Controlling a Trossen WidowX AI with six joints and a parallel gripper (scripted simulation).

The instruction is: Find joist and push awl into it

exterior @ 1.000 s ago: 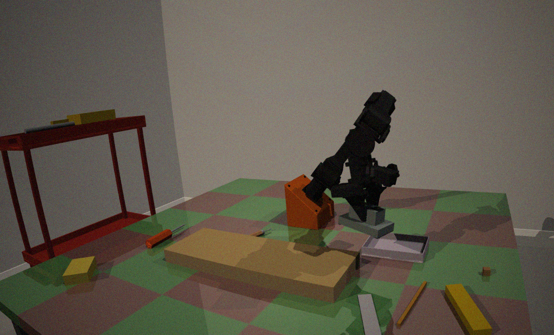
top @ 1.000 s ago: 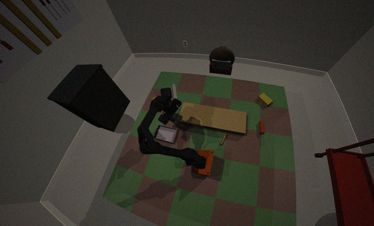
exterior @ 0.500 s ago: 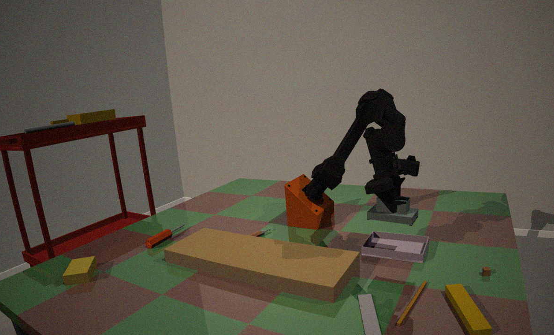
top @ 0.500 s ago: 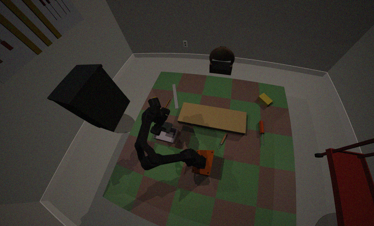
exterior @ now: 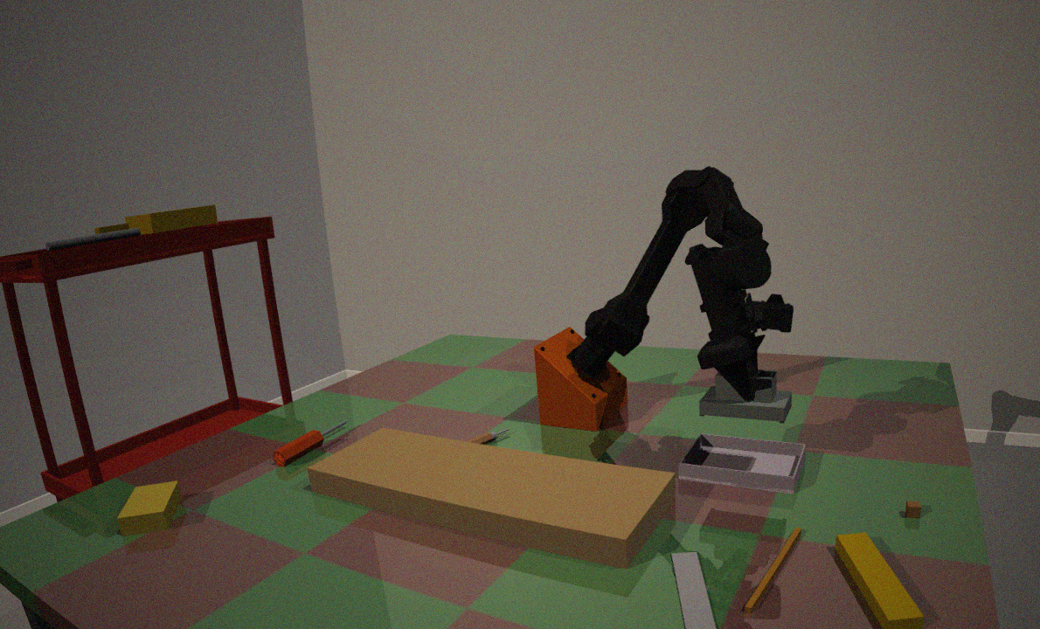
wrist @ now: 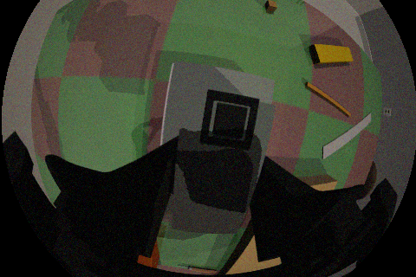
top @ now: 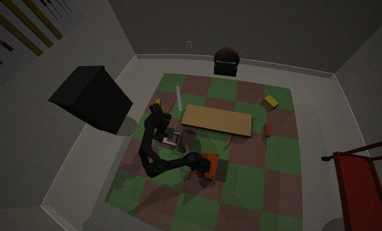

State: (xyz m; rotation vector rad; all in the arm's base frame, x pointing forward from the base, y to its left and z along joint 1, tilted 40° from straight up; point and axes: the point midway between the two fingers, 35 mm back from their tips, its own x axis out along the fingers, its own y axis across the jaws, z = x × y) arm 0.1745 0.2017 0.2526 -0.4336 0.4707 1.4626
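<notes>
My gripper tip is now 11 cm above the grey tray and 1 cm to the left of it. From my gripper tip the other things lie so: grey stud finder 2 cm above, 1 cm to the left; then yellow level 26 cm ahead, 18 cm to the left, 11 cm below; then pencil 25 cm ahead, 12 cm below, 7 cm to the left.
</notes>
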